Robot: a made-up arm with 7 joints.
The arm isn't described. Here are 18 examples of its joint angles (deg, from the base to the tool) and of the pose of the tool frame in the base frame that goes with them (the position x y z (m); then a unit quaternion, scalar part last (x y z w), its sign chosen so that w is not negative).
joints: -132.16 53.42 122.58 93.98 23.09 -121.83 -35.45
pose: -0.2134 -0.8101 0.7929 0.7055 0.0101 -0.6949 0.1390
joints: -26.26 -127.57 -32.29 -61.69 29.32 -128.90 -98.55
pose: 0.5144 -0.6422 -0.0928 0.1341 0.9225 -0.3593 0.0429
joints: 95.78 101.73 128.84 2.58 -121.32 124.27 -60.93
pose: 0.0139 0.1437 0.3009 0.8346 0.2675 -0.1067 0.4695
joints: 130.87 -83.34 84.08 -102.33 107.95 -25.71 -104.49
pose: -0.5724 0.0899 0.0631 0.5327 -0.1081 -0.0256 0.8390
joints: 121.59 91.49 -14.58 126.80 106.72 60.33 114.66
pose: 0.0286 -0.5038 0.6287 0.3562 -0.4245 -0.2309 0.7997
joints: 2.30 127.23 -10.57 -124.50 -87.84 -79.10 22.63
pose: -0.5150 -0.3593 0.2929 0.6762 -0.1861 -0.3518 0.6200
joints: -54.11 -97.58 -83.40 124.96 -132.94 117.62 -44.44
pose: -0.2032 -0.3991 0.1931 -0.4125 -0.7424 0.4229 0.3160
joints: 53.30 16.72 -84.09 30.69 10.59 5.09 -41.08
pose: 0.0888 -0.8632 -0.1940 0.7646 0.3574 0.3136 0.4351
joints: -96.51 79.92 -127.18 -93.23 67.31 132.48 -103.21
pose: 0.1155 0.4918 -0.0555 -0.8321 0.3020 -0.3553 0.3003
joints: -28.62 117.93 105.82 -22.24 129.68 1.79 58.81
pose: -0.0302 -0.3955 0.3109 0.5468 -0.3724 -0.0277 0.7494
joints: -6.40 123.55 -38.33 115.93 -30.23 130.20 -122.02
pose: -0.2452 -0.1687 0.3566 0.6075 0.5778 -0.0467 0.5431
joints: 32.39 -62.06 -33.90 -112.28 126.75 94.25 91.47
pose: 0.4189 0.1764 -0.3674 0.0365 0.6663 0.1542 0.7286
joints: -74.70 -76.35 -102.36 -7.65 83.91 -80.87 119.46
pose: -0.1214 -0.2585 -0.2714 0.6864 0.4754 -0.2941 0.4652
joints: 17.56 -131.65 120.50 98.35 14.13 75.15 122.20
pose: -0.4030 0.0067 -0.7136 -0.4902 0.2027 0.8426 0.0926
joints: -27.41 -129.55 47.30 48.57 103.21 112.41 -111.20
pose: 0.5832 -0.2001 0.2463 -0.3583 0.8305 -0.3276 0.2731
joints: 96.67 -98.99 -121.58 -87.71 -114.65 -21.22 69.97
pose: -0.5929 -0.0545 0.2984 0.0200 -0.1744 0.7687 0.6151
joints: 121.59 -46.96 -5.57 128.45 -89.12 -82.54 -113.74
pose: 0.5229 -0.0150 0.5252 -0.0608 0.4994 -0.4281 0.7508
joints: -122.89 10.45 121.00 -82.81 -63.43 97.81 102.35
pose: 0.0827 -0.3846 0.5809 -0.6322 0.7745 -0.0126 0.0147
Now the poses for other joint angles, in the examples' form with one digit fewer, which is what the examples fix.
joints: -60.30 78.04 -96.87 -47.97 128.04 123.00 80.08
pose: -0.261 -0.122 0.411 0.252 -0.580 -0.740 0.228
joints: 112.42 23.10 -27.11 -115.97 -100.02 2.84 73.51
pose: -0.303 -0.111 0.219 -0.681 0.227 0.688 0.113
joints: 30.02 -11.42 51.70 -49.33 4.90 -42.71 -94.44
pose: -0.421 0.451 -0.590 0.352 -0.576 -0.450 0.585
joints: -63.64 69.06 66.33 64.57 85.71 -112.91 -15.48
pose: -0.418 0.021 0.435 -0.130 0.268 0.514 0.805
